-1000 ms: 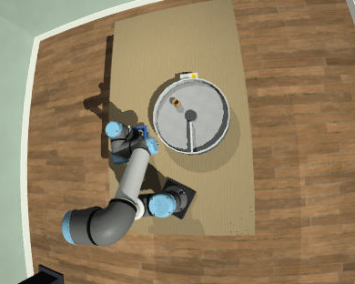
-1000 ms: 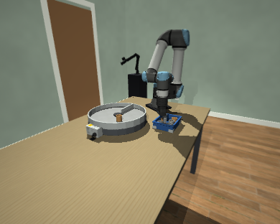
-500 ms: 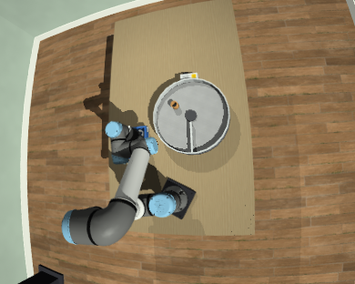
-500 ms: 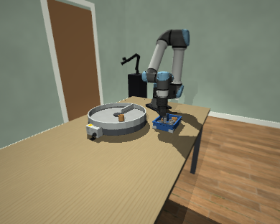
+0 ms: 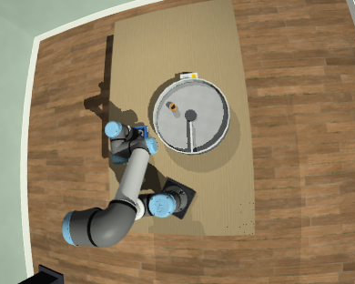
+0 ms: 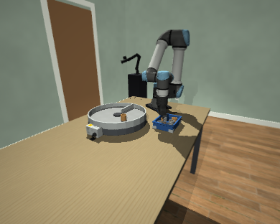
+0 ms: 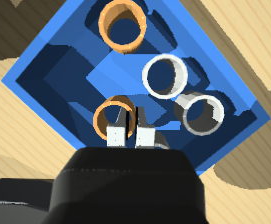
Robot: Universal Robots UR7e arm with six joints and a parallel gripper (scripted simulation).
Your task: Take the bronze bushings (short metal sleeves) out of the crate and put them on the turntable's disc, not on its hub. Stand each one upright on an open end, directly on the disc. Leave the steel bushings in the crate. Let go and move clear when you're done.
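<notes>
Now: hand 10 mm past the blue crate, 20 mm to the right of it and 20 mm above it. Round my hand: turntable: 150 mm ahead, 310 mm to the right, 10 mm above.
</notes>
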